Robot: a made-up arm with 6 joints. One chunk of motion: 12 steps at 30 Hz.
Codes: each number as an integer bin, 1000 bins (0 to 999) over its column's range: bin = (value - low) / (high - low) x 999, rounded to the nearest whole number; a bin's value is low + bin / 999 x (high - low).
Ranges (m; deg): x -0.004..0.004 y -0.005..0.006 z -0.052..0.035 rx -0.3..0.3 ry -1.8..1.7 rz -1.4..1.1
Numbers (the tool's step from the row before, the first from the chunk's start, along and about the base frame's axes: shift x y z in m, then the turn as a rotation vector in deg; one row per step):
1: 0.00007 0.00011 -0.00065 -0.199 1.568 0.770
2: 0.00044 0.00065 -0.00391 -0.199 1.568 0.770
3: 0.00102 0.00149 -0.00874 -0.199 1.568 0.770
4: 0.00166 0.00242 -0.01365 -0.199 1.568 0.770
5: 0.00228 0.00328 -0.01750 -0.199 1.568 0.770
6: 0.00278 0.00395 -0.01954 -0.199 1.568 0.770
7: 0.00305 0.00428 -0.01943 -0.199 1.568 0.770
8: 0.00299 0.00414 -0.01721 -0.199 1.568 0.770
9: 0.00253 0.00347 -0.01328 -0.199 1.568 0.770
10: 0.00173 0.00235 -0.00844 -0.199 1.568 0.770
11: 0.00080 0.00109 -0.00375 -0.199 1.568 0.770
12: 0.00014 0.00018 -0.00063 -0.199 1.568 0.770
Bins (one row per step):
1: 508 464 590 168 961 867
2: 554 513 552 168 961 867
3: 627 589 497 168 961 867
4: 707 674 440 168 961 867
5: 784 752 396 168 961 867
6: 847 813 373 168 961 867
7: 880 843 374 168 961 867
8: 873 830 399 168 961 867
9: 815 769 445 168 961 867
10: 716 668 500 168 961 867
11: 599 553 554 168 961 867
12: 517 470 590 168 961 867

